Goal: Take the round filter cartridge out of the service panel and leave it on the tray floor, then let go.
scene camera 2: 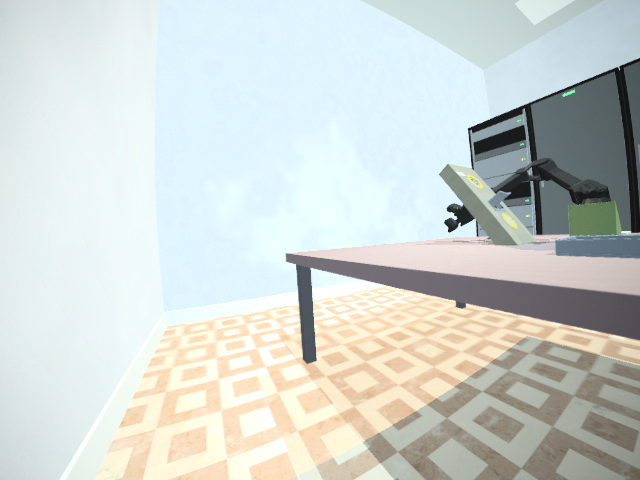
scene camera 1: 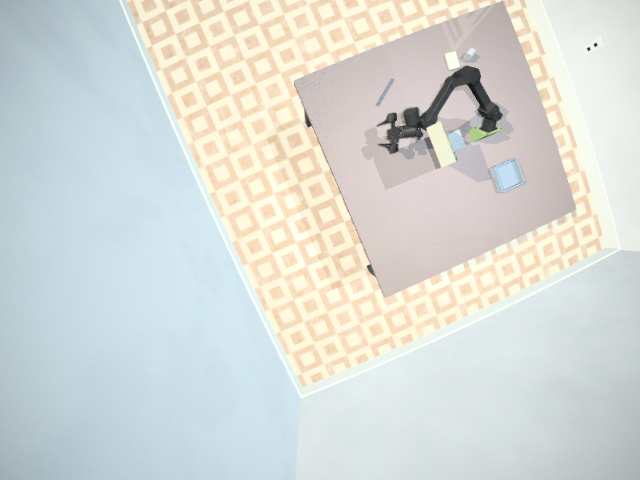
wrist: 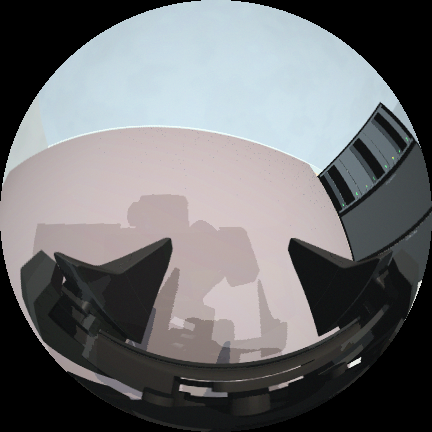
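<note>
The service panel is a tilted cream-grey slab on the table. In scene camera 2 one face shows two yellow rings and a blue-grey part sticking out between them. I cannot tell the round filter cartridge apart on it. My gripper is open and empty, fingers wide apart. It is on the side of the panel away from the ringed face, above the table, pointing away from the arm's base. The tray is blue and open-topped, beyond the ringed side of the panel.
The arm stands on a green block. A blue-grey bar, a white block and a pale cylinder lie on the table. Dark server cabinets stand beyond it.
</note>
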